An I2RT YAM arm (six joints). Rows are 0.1 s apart.
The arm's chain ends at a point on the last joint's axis. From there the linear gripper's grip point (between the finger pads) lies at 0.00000 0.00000 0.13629 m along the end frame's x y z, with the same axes.
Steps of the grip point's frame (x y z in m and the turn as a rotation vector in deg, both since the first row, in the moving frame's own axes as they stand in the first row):
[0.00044 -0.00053 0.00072 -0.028 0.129 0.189]
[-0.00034 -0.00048 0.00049 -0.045 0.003 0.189]
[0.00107 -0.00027 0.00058 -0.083 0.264 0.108]
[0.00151 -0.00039 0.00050 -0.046 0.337 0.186]
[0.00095 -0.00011 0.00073 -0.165 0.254 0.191]
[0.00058 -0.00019 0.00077 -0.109 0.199 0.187]
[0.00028 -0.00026 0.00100 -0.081 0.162 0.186]
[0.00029 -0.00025 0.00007 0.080 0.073 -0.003]
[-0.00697 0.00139 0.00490 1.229 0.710 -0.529]
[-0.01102 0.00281 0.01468 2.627 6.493 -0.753]
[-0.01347 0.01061 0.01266 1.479 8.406 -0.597]
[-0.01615 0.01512 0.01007 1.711 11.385 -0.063]
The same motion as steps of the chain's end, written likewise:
[0.00013 -0.00060 0.00072 -0.028 0.129 0.189]
[-0.00035 -0.00059 0.00049 -0.045 0.003 0.189]
[0.00044 -0.00047 0.00058 -0.083 0.264 0.108]
[0.00071 -0.00050 0.00050 -0.046 0.337 0.186]
[0.00035 -0.00050 0.00073 -0.165 0.254 0.191]
[0.00011 -0.00045 0.00077 -0.109 0.199 0.187]
[-0.00011 -0.00045 0.00100 -0.081 0.162 0.186]
[0.00012 -0.00006 0.00007 0.080 0.073 -0.003]
[-0.00865 0.00432 0.00494 1.229 0.710 -0.529]
[-0.02639 0.00914 0.01570 2.627 6.493 -0.753]
[-0.03337 0.01422 0.01417 1.479 8.406 -0.597]
[-0.04305 0.01918 0.01281 1.711 11.385 -0.063]

